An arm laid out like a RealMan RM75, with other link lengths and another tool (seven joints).
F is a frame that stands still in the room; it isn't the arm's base.
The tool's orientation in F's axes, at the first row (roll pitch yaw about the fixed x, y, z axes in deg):
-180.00, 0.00, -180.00
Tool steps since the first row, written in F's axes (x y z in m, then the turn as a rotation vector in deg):
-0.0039, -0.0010, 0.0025, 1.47, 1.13, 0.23
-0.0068, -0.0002, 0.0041, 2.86, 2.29, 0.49
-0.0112, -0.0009, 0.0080, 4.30, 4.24, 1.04
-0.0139, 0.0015, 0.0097, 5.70, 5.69, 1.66
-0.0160, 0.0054, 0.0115, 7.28, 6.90, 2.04
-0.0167, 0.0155, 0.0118, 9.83, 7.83, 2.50
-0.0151, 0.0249, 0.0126, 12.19, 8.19, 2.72
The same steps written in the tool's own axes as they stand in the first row. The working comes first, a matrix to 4 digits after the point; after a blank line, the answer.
The tool's axes in the first row as the columns of a matrix, in F's axes (used below as rounded here):
-1.0000, 0.0000, 0.0000
0.0000, 1.0000, 0.0000
0.0000, 0.0000, -1.0000

0.0039, -0.0010, -0.0025, -1.47, 1.13, -0.23
0.0068, -0.0002, -0.0041, -2.86, 2.29, -0.49
0.0112, -0.0009, -0.0080, -4.30, 4.24, -1.04
0.0139, 0.0015, -0.0097, -5.70, 5.69, -1.66
0.0160, 0.0054, -0.0115, -7.28, 6.90, -2.04
0.0167, 0.0155, -0.0118, -9.83, 7.83, -2.50
0.0151, 0.0249, -0.0126, -12.19, 8.19, -2.72

